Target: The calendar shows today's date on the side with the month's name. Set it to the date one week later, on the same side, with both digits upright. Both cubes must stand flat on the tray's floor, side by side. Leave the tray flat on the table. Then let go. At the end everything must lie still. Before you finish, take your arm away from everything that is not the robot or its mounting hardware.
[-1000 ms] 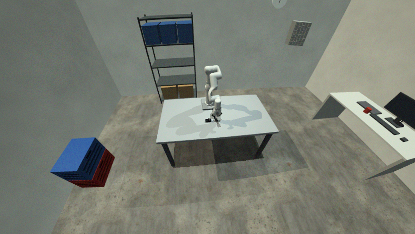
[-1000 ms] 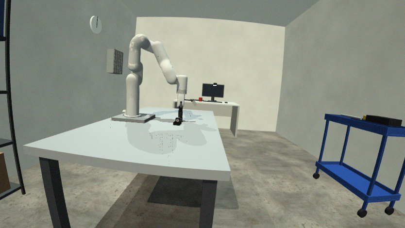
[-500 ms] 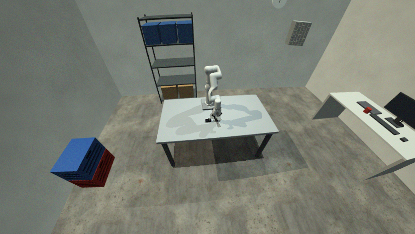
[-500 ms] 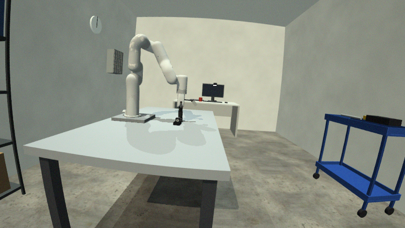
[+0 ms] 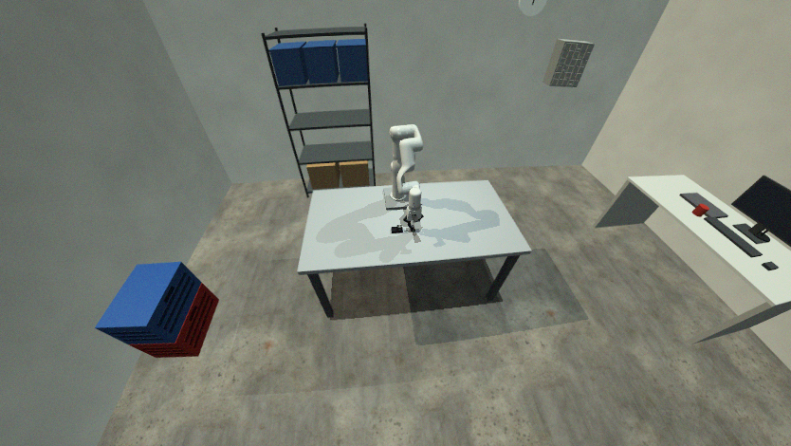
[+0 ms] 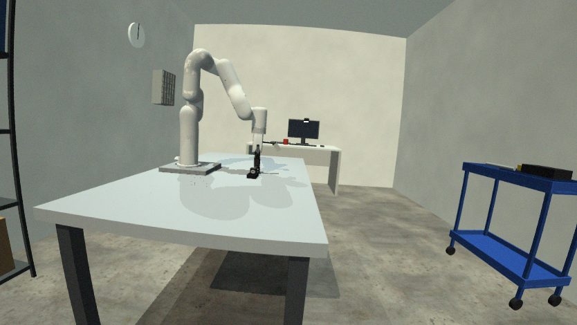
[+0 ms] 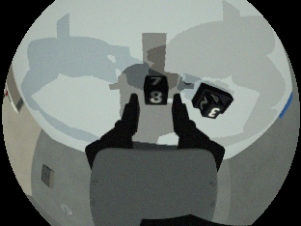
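My hand is 4 cm above the cube.
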